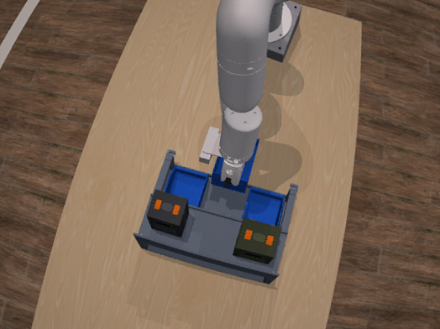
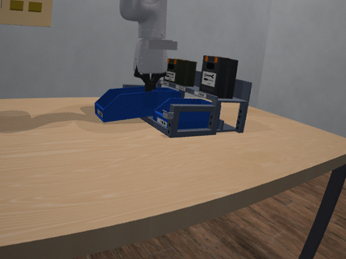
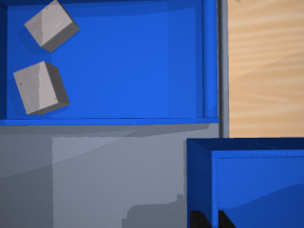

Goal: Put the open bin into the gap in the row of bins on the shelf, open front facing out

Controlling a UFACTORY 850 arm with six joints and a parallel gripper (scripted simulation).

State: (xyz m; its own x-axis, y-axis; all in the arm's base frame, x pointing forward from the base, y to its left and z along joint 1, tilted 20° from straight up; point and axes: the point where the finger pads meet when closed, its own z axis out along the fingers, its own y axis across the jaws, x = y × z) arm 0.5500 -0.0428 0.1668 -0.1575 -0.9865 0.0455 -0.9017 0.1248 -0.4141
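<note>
My gripper is now 100 mm short of the grey shelf, 30 mm above it and 20 mm to the left of it. From my hand the other things lie so: dark green tool case 190 mm ahead, 80 mm to the left, 50 mm above; then black tool case 150 mm ahead, 140 mm to the right, 70 mm above.
</note>
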